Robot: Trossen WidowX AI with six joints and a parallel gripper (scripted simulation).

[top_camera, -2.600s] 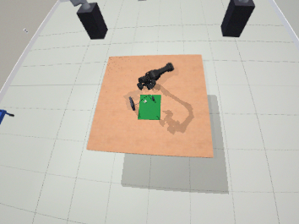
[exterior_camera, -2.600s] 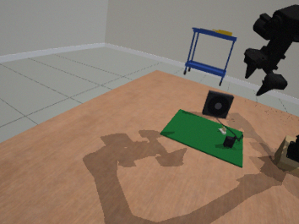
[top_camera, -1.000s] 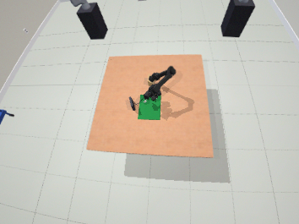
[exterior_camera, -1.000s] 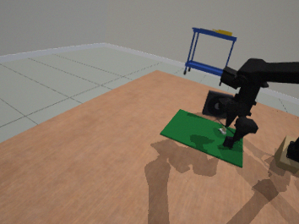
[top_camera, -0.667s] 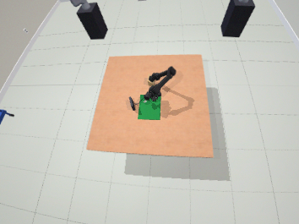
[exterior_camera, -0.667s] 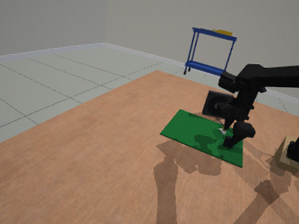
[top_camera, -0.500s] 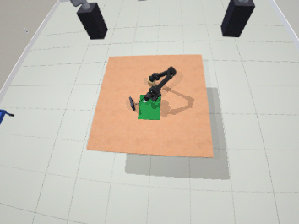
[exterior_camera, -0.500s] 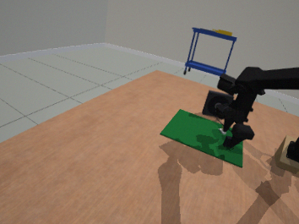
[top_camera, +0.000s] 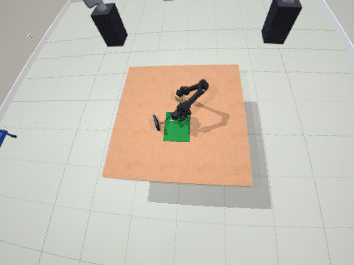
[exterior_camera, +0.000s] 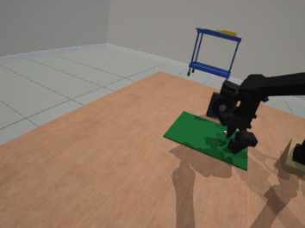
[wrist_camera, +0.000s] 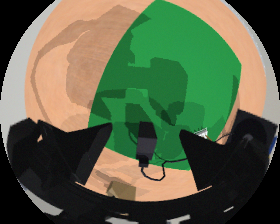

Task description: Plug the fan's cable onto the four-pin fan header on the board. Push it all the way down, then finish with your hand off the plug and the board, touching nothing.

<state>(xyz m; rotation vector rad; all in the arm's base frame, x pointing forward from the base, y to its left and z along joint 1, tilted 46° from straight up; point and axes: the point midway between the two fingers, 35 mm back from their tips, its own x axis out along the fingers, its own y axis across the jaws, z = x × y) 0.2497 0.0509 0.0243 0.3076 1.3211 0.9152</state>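
My gripper tip is 10 mm below the dark fan plug and 10 mm past it. The rest, counted from my gripper tip: black fan 210 mm to the right, 80 mm ahead, 40 mm above; then white four-pin fan header 90 mm to the right, 20 mm below, 20 mm ahead; then green board 80 mm ahead, 30 mm to the right, 30 mm below.
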